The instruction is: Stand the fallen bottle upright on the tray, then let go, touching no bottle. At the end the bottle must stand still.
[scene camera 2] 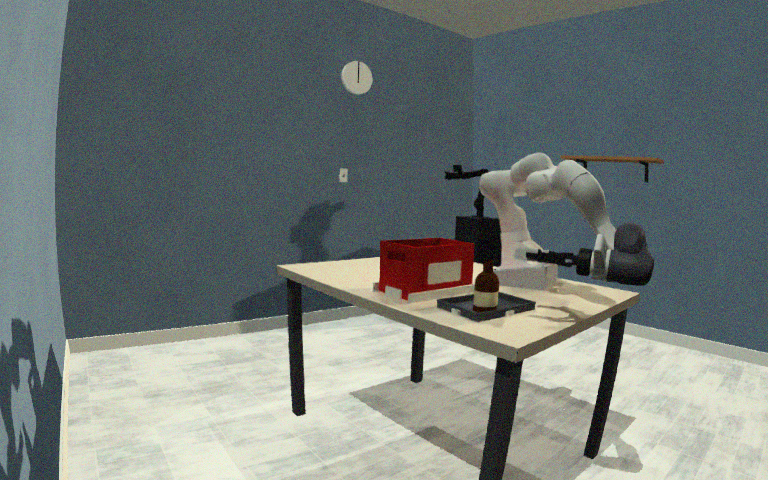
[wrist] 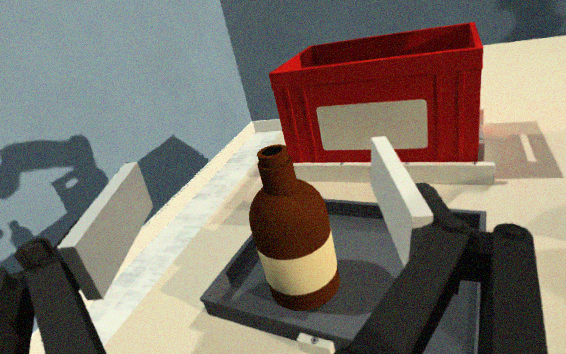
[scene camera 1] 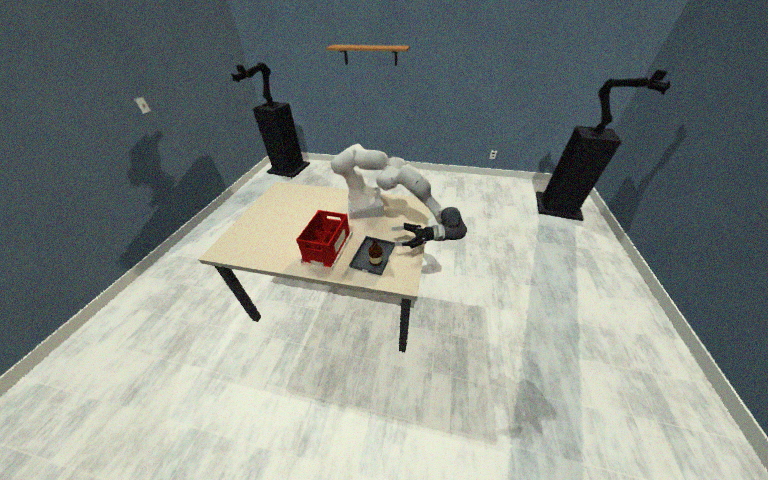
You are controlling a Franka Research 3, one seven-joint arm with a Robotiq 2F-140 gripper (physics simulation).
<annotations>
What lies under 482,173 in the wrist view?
A low pale strip.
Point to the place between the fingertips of the gripper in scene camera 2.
521,252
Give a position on a brown bottle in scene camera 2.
486,290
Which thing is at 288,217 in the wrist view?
A brown bottle.
</annotations>
